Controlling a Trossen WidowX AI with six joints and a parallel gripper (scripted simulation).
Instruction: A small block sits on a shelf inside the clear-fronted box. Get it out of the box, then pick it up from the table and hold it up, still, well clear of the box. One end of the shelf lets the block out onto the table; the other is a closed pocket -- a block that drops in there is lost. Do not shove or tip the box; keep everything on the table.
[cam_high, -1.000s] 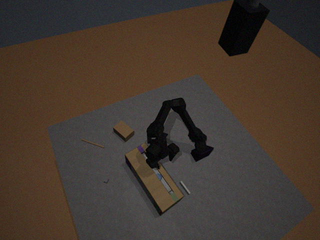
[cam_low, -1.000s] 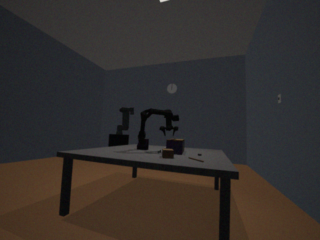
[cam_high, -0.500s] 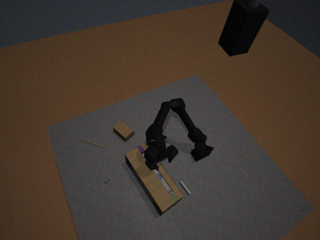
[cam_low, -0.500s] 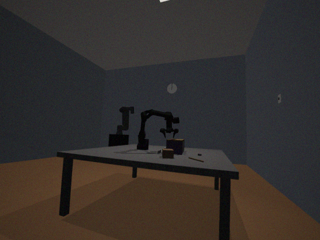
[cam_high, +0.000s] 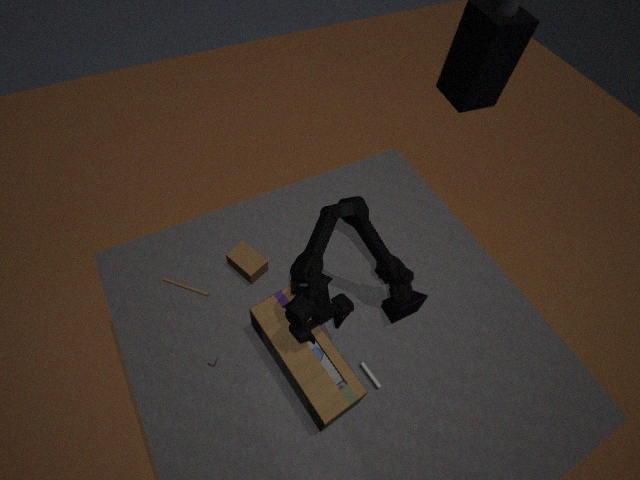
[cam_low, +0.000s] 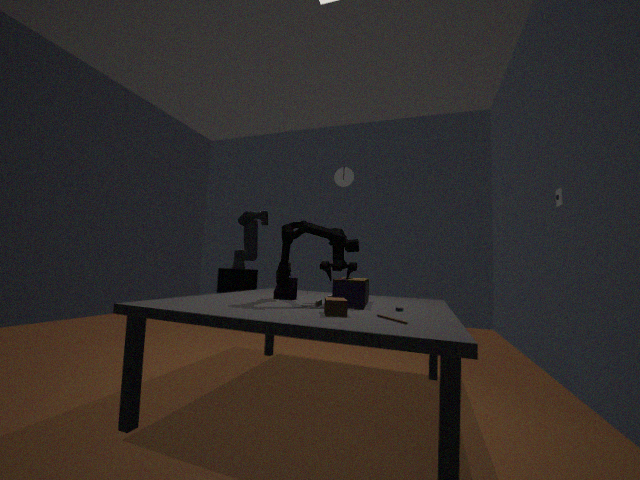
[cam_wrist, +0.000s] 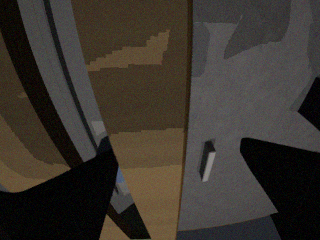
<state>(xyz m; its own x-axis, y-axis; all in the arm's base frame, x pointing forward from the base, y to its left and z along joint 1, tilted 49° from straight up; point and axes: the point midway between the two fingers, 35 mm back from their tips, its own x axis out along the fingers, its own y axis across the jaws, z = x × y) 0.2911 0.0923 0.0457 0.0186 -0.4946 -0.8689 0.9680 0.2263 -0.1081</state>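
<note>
Now: the light-blue block 40 mm to the left of my gripper tip, 40 mm ahead of it and 30 mm below it. Round my gripper tip: grey hook: 330 mm ahead, 110 mm below, 70 mm to the right; then tan box: 360 mm to the right, 130 mm ahead, 80 mm below; then thin wooden stick: 350 mm to the right, 350 mm ahead, 110 mm below.
</note>
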